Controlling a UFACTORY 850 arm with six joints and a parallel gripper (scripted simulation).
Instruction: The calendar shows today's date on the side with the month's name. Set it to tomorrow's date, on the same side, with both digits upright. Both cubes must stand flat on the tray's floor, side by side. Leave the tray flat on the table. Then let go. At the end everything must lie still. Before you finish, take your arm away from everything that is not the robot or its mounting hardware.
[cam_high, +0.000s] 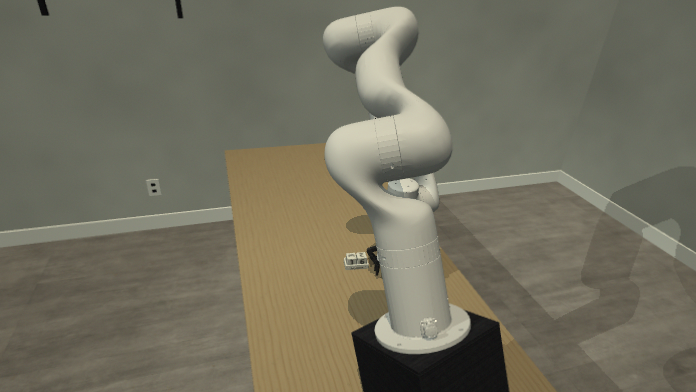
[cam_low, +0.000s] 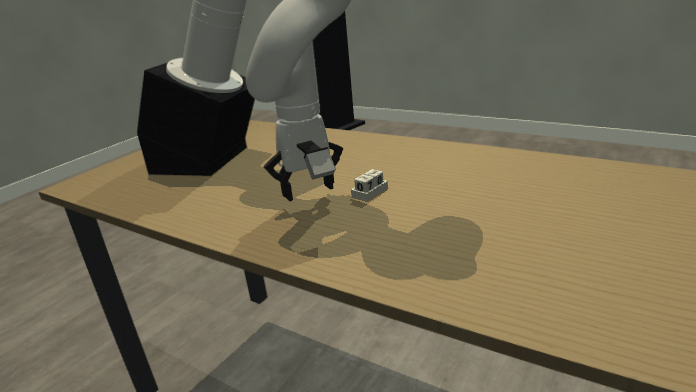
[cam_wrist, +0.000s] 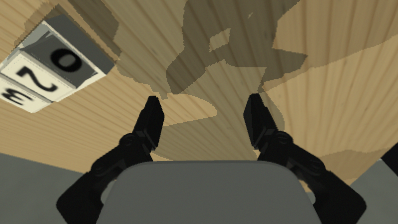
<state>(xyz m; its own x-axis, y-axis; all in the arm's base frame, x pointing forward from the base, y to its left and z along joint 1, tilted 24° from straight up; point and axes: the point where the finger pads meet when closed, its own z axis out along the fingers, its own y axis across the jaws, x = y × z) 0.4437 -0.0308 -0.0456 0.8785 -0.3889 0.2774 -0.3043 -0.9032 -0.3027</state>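
Right now my hand is 100 mm to the right of the small calendar tray, 80 mm short of it and 20 mm above it.
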